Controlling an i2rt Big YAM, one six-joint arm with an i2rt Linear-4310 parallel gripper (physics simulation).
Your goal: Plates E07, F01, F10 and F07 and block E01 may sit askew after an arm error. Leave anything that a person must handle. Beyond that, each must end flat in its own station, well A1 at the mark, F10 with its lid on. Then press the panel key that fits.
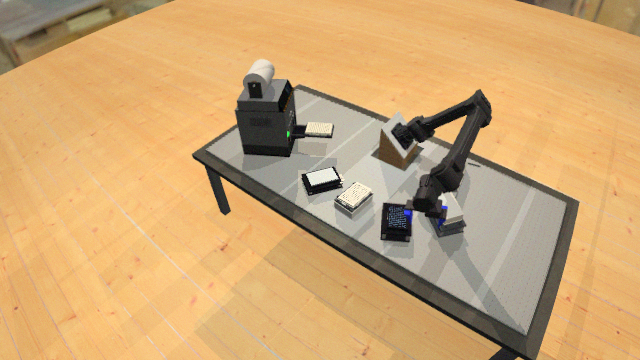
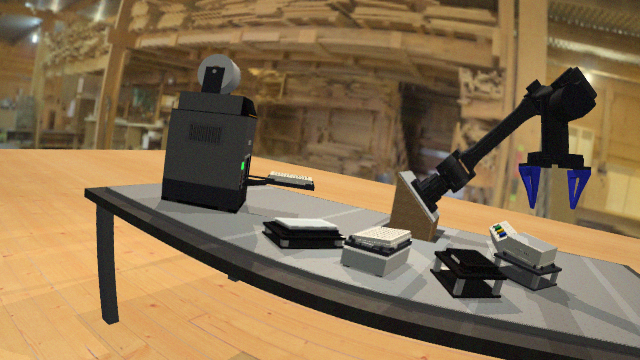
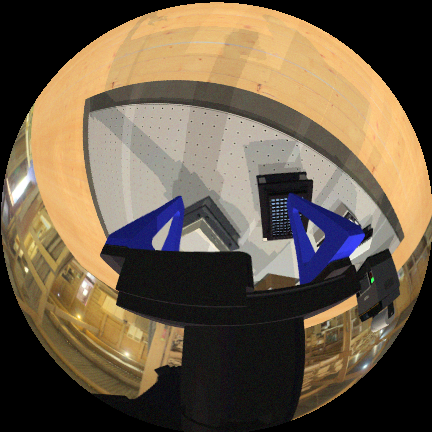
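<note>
My gripper [image 1: 425, 215] [image 2: 553, 207] [image 3: 236, 198] is open and empty, high above the right part of the table. A dark plate with blue wells [image 1: 397, 218] [image 2: 474, 260] [image 3: 280, 216] lies on a raised black stand. A white block-like piece [image 1: 453, 212] [image 2: 531, 249] [image 3: 201, 237] sits on a grey stand, partly hidden by the arm. A cream plate [image 1: 355, 195] [image 2: 384, 235] rests on a light box station. A white-topped plate [image 1: 322, 176] [image 2: 306, 224] lies on a low black station. Another cream plate [image 1: 319, 128] [image 2: 291, 177] is on the machine's tray. Labels and small tilts are unreadable.
The key panel [image 2: 501, 232] stands behind the white piece, with green, yellow and blue keys showing. A dark machine [image 1: 265, 127] [image 2: 207, 150] [image 3: 382, 280] with a roll and green light stands at the far left. The arm's wedge-shaped base [image 1: 392, 148] [image 2: 411, 212] is at the back.
</note>
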